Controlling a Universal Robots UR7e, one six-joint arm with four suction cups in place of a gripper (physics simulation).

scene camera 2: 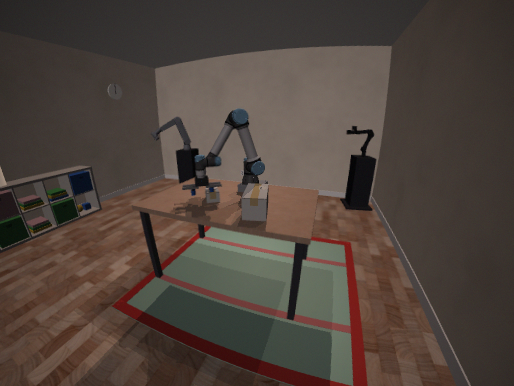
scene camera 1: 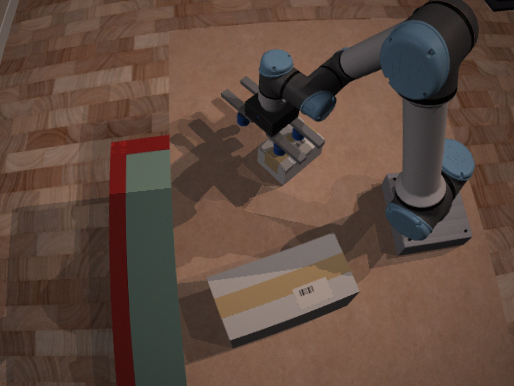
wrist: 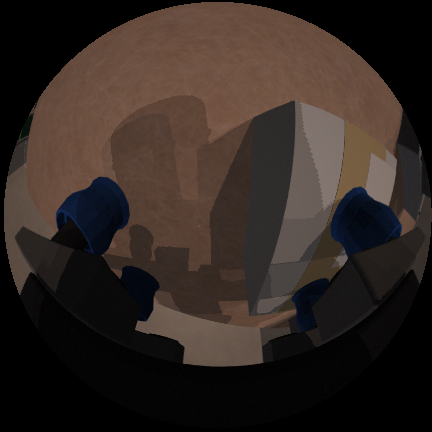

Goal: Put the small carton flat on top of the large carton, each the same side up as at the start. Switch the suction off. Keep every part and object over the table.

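Places are measured from the arm's base along level axes (x right, y ahead, z up), in metres.
Pixels of known places: hand, tool point: [scene camera 2: 202, 192] [wrist: 224, 256]; arm's base, link origin: [scene camera 2: 250, 182].
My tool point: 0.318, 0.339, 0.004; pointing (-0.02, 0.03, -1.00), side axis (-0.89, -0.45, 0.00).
Note:
For each thing: its middle in the pictures, then the offset to it from my tool point, as dx, dy, dz. Level surfaces: height alone.
- small carton, body centre: [wrist: 314, 221] [scene camera 1: 290, 150] [scene camera 2: 212, 194] -0.064, -0.038, -0.027
- large carton, body centre: [scene camera 1: 281, 293] [scene camera 2: 256, 200] -0.440, +0.112, +0.006
- table, surface height: dz -0.069
The small carton [scene camera 1: 272, 163] [scene camera 2: 212, 199] [wrist: 320, 165], white with a tan tape strip, lies on the table with its taped, labelled side up. My suction gripper [scene camera 1: 270, 126] [scene camera 2: 202, 191] [wrist: 227, 258] is level above it. The two cups on one side press on the carton's top and look squashed in the wrist view, so the gripper is shut on the small carton. The other two cups hang beside it over the table. I see no gap between carton and table. The large carton [scene camera 1: 270, 300] [scene camera 2: 254, 212] lies apart, its tape and barcode label up.
The table [scene camera 1: 215, 225] [scene camera 2: 295, 200] bears my arm's base plate [scene camera 1: 435, 237] at one side. Its edge runs left of both cartons in scene camera 1. A green mat with red borders [scene camera 2: 235, 325] lies on the floor. A shelf unit and two other arms on black pedestals stand away from the table.

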